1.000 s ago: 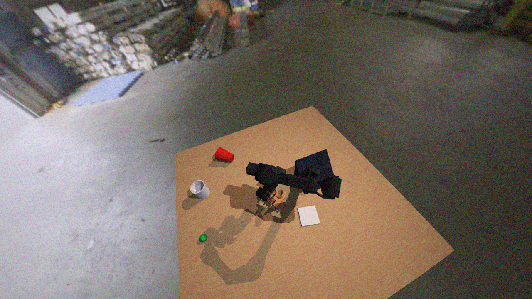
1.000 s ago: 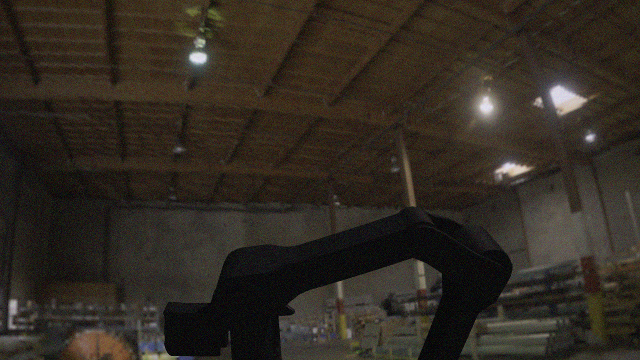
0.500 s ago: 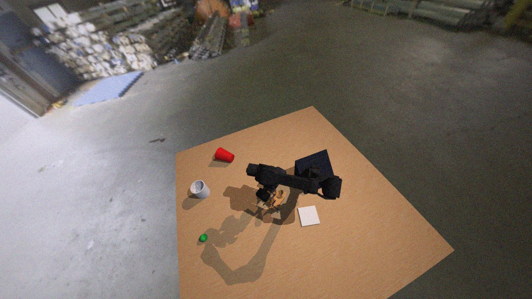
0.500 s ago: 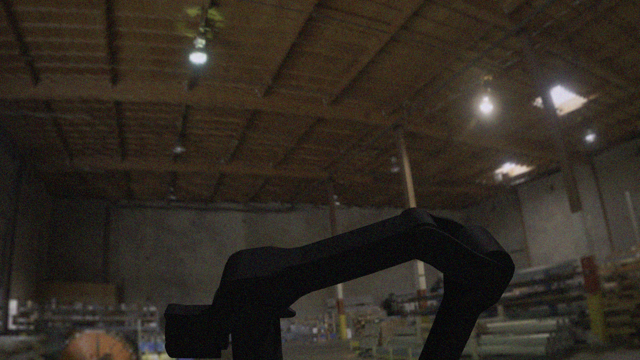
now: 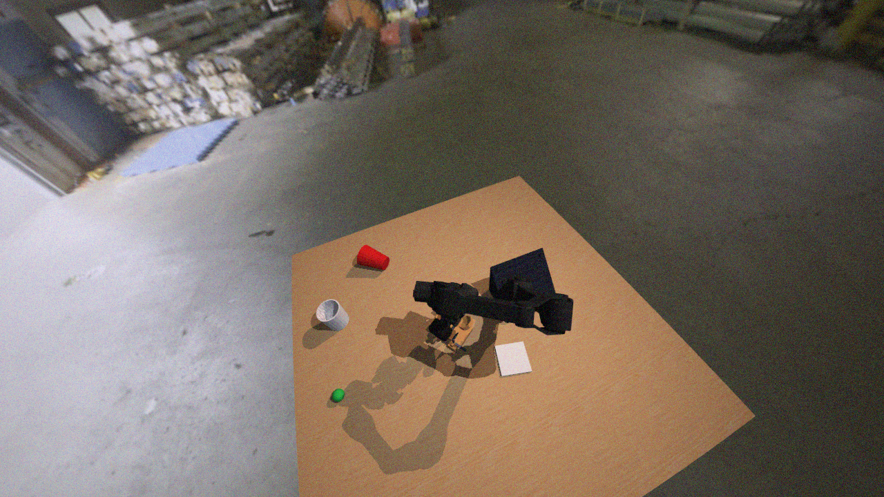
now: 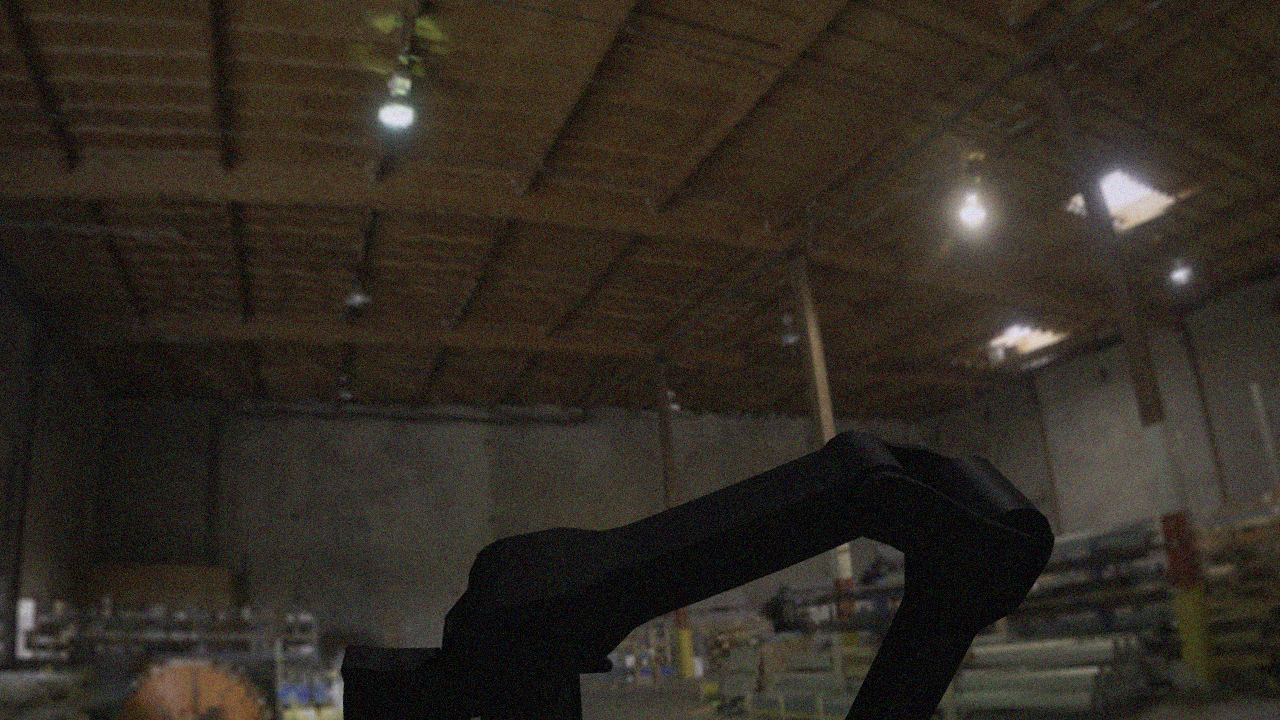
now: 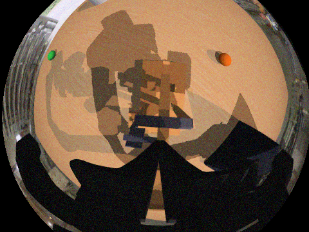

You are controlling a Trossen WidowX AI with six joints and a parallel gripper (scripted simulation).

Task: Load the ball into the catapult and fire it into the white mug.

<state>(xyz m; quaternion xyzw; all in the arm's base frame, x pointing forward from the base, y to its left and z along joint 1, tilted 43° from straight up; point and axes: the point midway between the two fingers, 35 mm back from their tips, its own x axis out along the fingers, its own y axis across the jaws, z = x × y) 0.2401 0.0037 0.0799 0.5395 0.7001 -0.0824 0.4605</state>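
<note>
The wooden catapult is 1 cm ahead of my gripper tip, 1 cm to the left of it and 4 cm below it. Also, from my gripper tip: orange ball: 4 cm behind, 19 cm to the right, 10 cm below; green ball: 45 cm ahead, 5 cm to the left, 10 cm below; white flat square: 14 cm behind, 15 cm to the left, 11 cm below.
</note>
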